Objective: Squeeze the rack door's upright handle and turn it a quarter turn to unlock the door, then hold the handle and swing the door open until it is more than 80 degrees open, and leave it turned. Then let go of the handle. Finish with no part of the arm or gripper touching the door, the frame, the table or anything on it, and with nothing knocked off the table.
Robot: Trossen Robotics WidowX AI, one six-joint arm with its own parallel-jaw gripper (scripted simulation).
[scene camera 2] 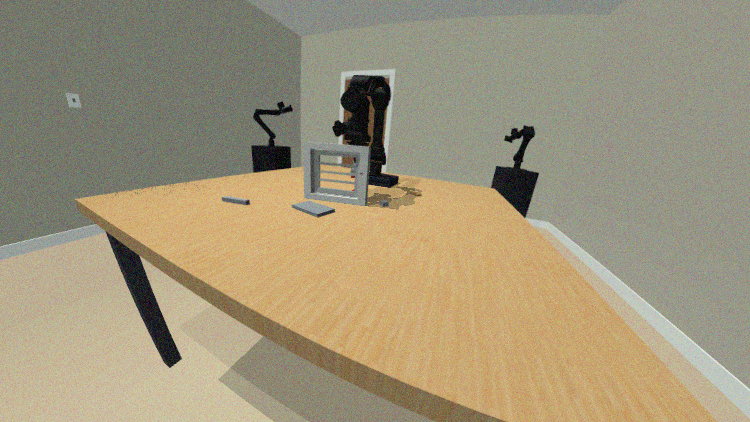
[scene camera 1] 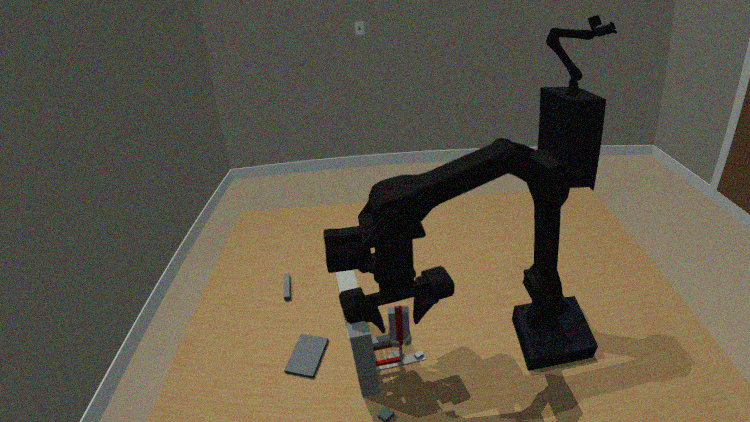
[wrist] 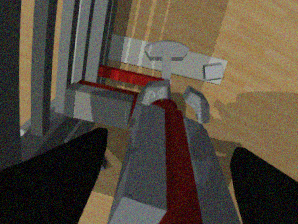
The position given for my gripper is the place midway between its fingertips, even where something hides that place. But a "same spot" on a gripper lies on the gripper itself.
My gripper shows in scene camera 2, in scene camera 1 and in the wrist view (170,146). The same spot on my gripper: (scene camera 2: 355,129) is (scene camera 1: 379,287).
